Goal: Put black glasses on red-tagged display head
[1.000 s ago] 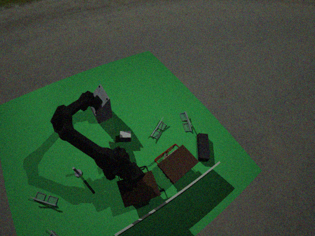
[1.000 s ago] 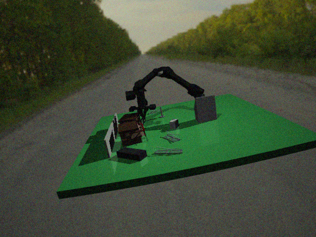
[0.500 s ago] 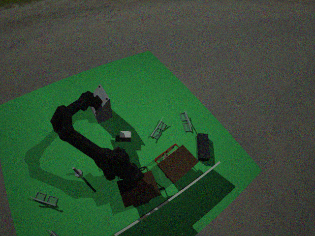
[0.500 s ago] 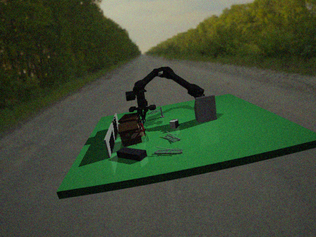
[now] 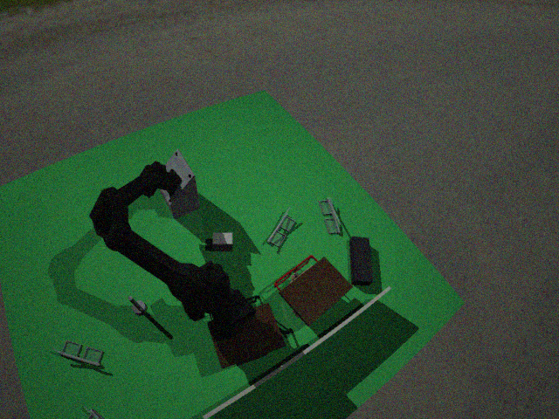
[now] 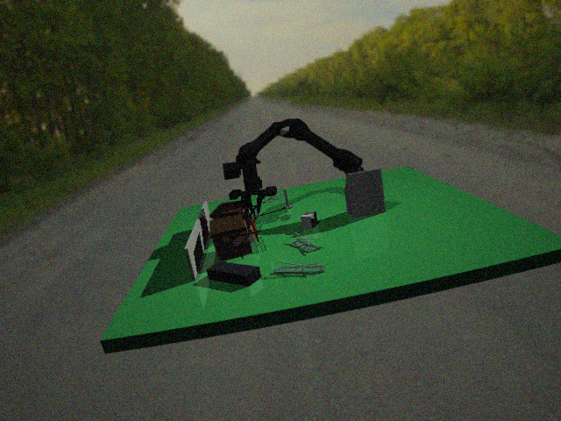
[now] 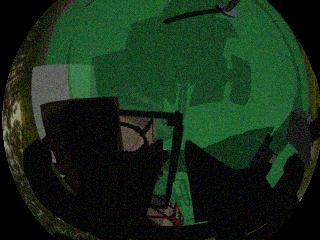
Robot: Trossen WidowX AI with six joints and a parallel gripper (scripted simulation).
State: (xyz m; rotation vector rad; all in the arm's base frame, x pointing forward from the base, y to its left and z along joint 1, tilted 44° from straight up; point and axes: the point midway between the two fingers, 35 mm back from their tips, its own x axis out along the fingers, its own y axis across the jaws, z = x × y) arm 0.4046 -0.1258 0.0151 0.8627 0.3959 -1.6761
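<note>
My gripper tip is 70 mm short of the display head and 10 mm to the right of it. Round my gripper tip: white cube: 180 mm behind, 140 mm to the left, 30 mm below; then small peg: 190 mm to the right, 170 mm behind, 30 mm below; then white backboard: 230 mm ahead, 100 mm to the left.
</note>
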